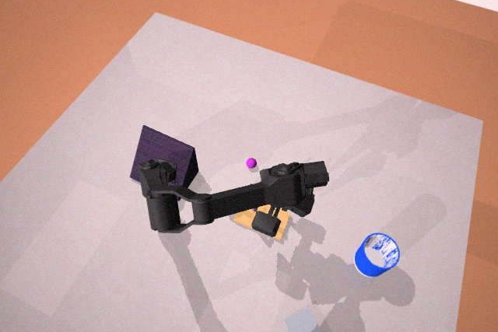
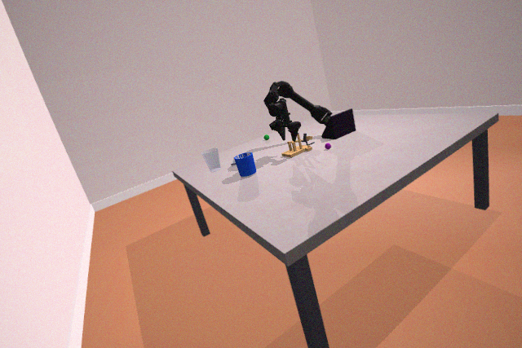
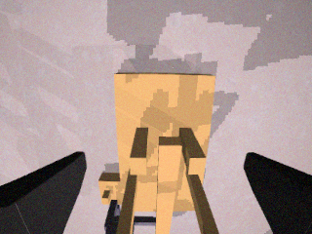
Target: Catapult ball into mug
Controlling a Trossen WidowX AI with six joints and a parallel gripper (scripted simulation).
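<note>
The purple ball is 150 mm to the left of my gripper tip, 110 mm behind it and 60 mm below it. From my gripper tip the other things lie so: blue mug (280 mm ahead, 50 mm below, 20 mm to the right); wooden catapult (70 mm behind, 30 mm below, 20 mm to the left); grey flat piece (250 mm to the right, 170 mm ahead, 70 mm below).
</note>
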